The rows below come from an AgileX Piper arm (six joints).
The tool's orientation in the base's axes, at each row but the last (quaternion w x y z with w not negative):
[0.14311, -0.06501, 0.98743, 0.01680]
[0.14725, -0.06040, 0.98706, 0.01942]
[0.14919, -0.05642, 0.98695, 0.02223]
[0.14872, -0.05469, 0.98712, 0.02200]
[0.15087, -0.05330, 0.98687, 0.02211]
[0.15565, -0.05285, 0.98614, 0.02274]
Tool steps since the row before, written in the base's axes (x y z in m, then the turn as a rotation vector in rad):
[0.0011, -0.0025, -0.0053, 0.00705, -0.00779, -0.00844]
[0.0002, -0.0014, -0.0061, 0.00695, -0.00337, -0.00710]
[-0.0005, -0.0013, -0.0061, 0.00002, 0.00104, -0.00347]
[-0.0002, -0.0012, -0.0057, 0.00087, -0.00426, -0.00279]
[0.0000, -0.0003, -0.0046, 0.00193, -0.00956, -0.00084]
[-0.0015, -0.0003, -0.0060, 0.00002, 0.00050, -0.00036]
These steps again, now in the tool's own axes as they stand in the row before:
[0.0008, -0.0027, 0.0053, -0.00334, -0.00878, 0.00966]
[0.0018, -0.0015, 0.0058, -0.00413, -0.00436, 0.00860]
[0.0024, -0.0014, 0.0056, 0.00090, 0.00094, 0.00338]
[0.0020, -0.0013, 0.0053, 0.00043, -0.00441, 0.00266]
[0.0014, -0.0004, 0.0044, -0.00064, -0.00974, 0.00080]
[0.0033, -0.0003, 0.0052, 0.00004, 0.00048, 0.00038]

